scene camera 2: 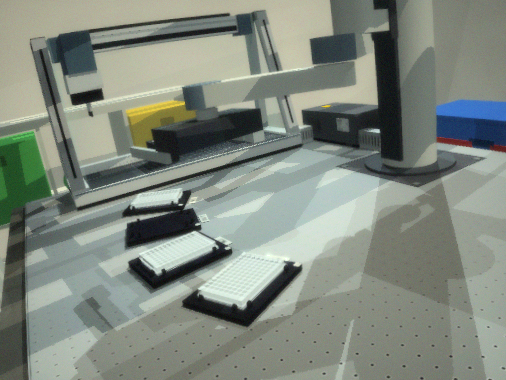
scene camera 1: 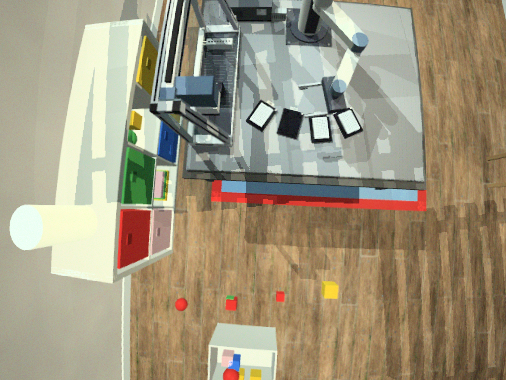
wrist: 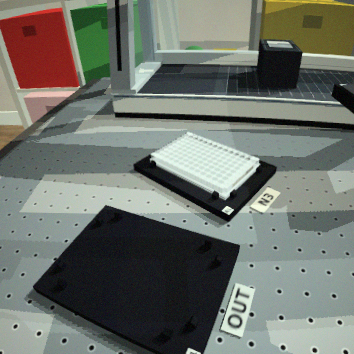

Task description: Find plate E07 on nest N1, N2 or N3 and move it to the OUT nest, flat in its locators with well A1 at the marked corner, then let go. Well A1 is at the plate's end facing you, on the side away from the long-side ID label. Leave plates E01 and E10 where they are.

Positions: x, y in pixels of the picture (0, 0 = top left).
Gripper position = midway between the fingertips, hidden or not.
The gripper (scene camera 2: 168, 141) carries nothing. A white well plate (wrist: 207, 164) rests on an N3 nest (wrist: 226, 209).
